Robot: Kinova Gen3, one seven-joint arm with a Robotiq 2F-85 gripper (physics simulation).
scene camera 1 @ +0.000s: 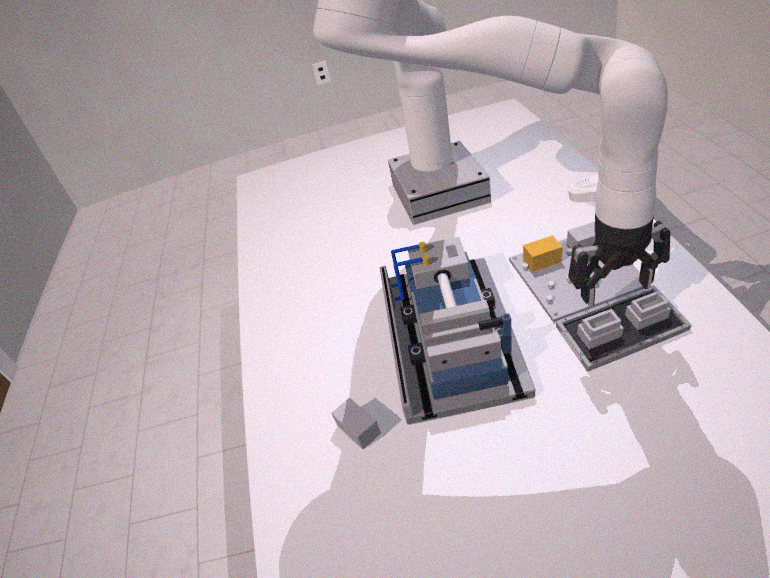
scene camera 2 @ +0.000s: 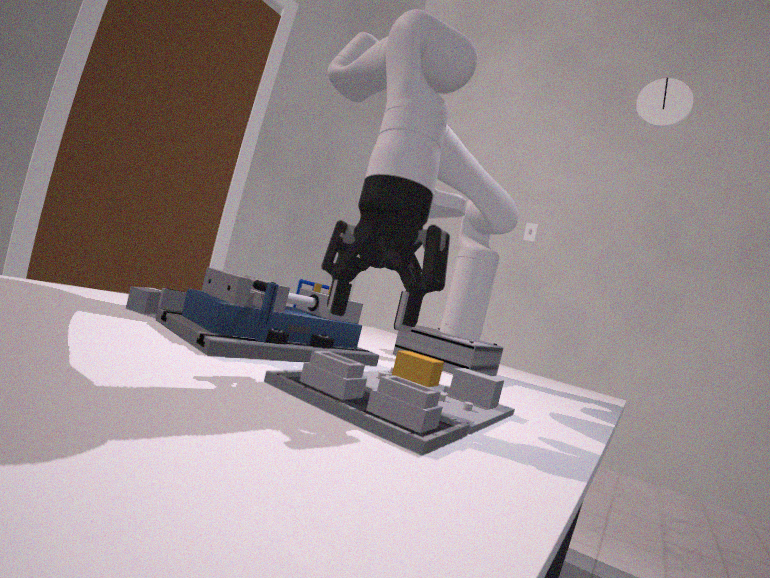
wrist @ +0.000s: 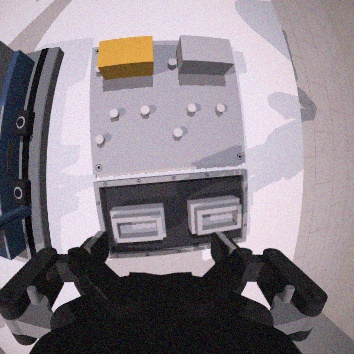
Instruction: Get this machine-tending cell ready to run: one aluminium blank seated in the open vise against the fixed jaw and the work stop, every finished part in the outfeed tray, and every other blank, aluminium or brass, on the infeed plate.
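Pixels of known places: gripper, fingertip midpoint: (scene camera 1: 617, 293) (scene camera 2: 366, 322) (wrist: 159, 243); arm's base at its link origin: (scene camera 1: 431, 160) (scene camera 2: 459, 336).
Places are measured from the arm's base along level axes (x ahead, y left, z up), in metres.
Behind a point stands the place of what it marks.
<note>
My gripper (scene camera 1: 618, 291) @[y 0.160, x 0.518, z 0.017 m] (scene camera 2: 373, 316) @[y 0.160, x 0.518, z 0.017 m] (wrist: 159, 243) @[y 0.160, x 0.518, z 0.017 m] is open and empty, above the outfeed tray (scene camera 1: 640, 345) @[y 0.186, x 0.568, z -0.056 m] (wrist: 175, 220) @[y 0.184, x 0.526, z -0.062 m]. Two grey stepped finished parts, the left (scene camera 1: 600, 329) @[y 0.129, x 0.539, z -0.029 m] (scene camera 2: 332, 376) @[y 0.152, x 0.540, z -0.044 m] (wrist: 137, 223) @[y 0.138, x 0.522, z -0.041 m] and the right (scene camera 1: 648, 311) @[y 0.216, x 0.530, z -0.030 m] (scene camera 2: 404, 404) @[y 0.238, x 0.532, z -0.043 m] (wrist: 215, 215) @[y 0.228, x 0.515, z -0.041 m], lie in it. The brass blank (scene camera 1: 542, 253) @[y 0.112, x 0.350, z -0.025 m] (scene camera 2: 417, 368) @[y 0.129, x 0.349, z -0.040 m] (wrist: 126, 56) @[y 0.123, x 0.342, z -0.024 m] and an aluminium blank (scene camera 2: 475, 386) @[y 0.216, x 0.340, z -0.039 m] (wrist: 205, 54) @[y 0.208, x 0.333, z -0.024 m] sit at the far edge of the infeed plate (wrist: 150, 155) @[y 0.153, x 0.447, z -0.060 m]. Another grey blank (scene camera 1: 357, 423) @[y -0.252, x 0.585, z -0.032 m] (scene camera 2: 143, 300) @[y -0.230, x 0.592, z -0.048 m] lies askew on the table beyond the vise (scene camera 1: 469, 376) @[y -0.085, x 0.571, z -0.009 m] (scene camera 2: 236, 320) @[y -0.029, x 0.547, z -0.028 m]. I cannot tell whether the jaw gap holds anything.
The work stop, a blue post (scene camera 1: 506, 335) @[y -0.015, x 0.521, z -0.005 m] (scene camera 2: 268, 311) @[y -0.006, x 0.517, z -0.007 m] with a black rod, stands at the vise's side. Blue pipes (scene camera 1: 396, 273) @[y -0.145, x 0.362, z 0.023 m] rise at its other side. Short white pins (wrist: 178, 132) @[y 0.183, x 0.421, z -0.052 m] stand on the plate. The robot's base (scene camera 1: 440, 186) @[y -0.009, x 0.110, z 0.000 m] is behind the vise.
</note>
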